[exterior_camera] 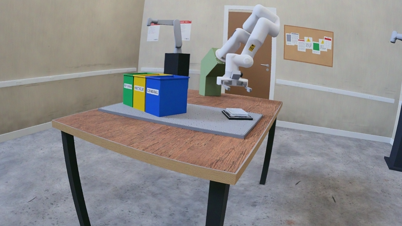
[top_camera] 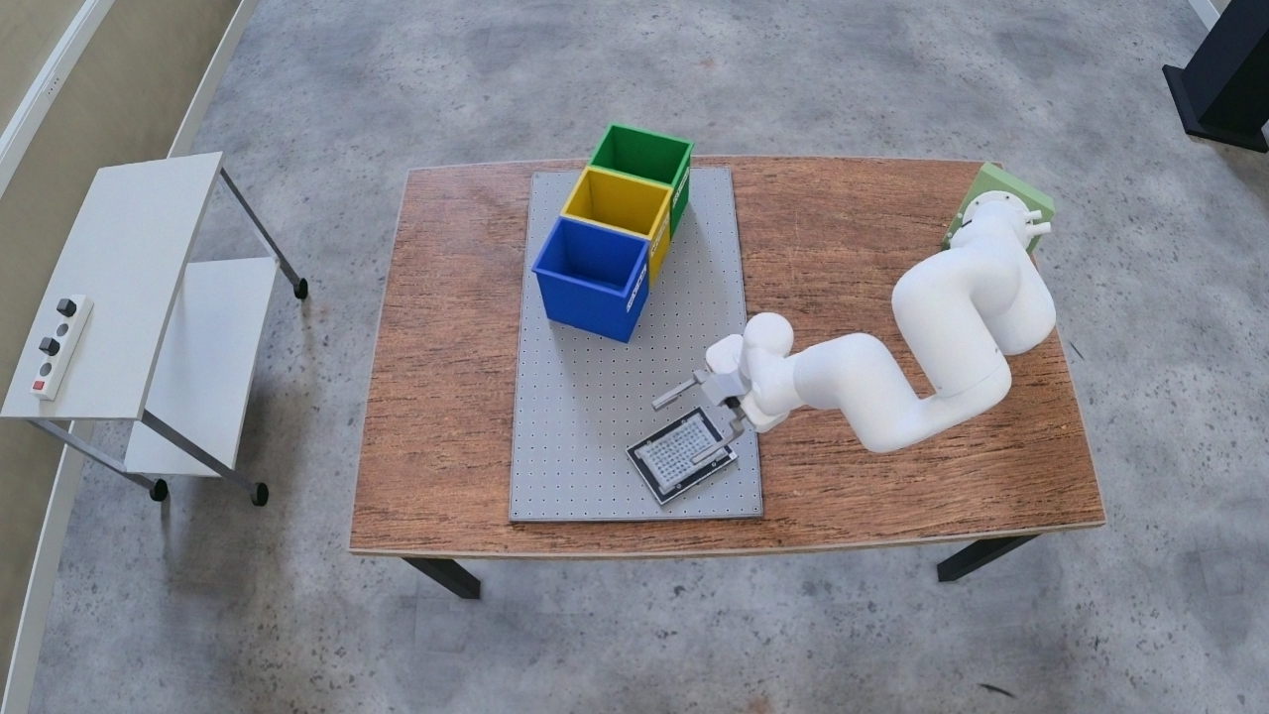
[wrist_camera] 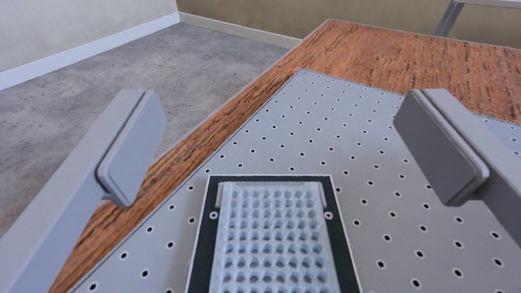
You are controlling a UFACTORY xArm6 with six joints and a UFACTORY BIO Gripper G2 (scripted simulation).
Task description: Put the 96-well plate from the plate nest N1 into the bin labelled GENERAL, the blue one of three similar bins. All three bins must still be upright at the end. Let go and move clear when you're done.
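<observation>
Right now the clear 96-well plate is 120 mm below my hand. The rest, counted from my hand: yellow recycle bin: 410 mm to the right, 190 mm ahead, 50 mm below; black plate nest N1: 130 mm below; blue general bin: 280 mm to the right, 210 mm ahead, 50 mm below.
</observation>
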